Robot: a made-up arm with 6 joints.
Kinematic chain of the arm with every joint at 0, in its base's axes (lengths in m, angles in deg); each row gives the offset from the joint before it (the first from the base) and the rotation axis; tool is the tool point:
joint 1: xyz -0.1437 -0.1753 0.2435 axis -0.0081 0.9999 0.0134
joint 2: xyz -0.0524 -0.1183 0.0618 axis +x
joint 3: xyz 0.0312 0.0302 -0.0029 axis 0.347 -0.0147 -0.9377
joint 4: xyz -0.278 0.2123 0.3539 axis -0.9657 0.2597 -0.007
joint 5: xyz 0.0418 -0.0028 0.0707 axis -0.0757 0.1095 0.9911
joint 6: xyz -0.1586 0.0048 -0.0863 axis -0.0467 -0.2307 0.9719
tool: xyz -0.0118 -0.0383 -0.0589
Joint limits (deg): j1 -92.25..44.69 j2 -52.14..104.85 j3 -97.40..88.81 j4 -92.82..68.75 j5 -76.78..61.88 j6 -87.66..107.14
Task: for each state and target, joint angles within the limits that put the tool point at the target. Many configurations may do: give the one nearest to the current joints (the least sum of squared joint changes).
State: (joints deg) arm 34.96 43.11 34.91 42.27 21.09 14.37
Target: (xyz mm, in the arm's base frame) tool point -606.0 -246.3 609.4
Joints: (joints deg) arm -14.57 24.59 20.61 24.09 19.18 16.41
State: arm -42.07 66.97 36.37 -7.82 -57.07 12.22
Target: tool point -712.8 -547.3 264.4
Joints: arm -64.11 81.33 24.82 -4.90 -50.72 14.03
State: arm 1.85 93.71 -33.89 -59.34 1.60 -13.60
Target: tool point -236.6 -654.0 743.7
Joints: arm 38.64 103.96 4.86 -65.42 -6.85 -10.03
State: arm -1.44 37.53 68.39 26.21 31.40 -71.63
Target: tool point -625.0 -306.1 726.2
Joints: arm -23.82 34.88 59.56 41.82 30.48 -74.37
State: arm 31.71 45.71 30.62 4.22 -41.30 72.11
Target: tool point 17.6 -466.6 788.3
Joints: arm 31.73 66.95 35.00 -6.60 -42.37 71.04
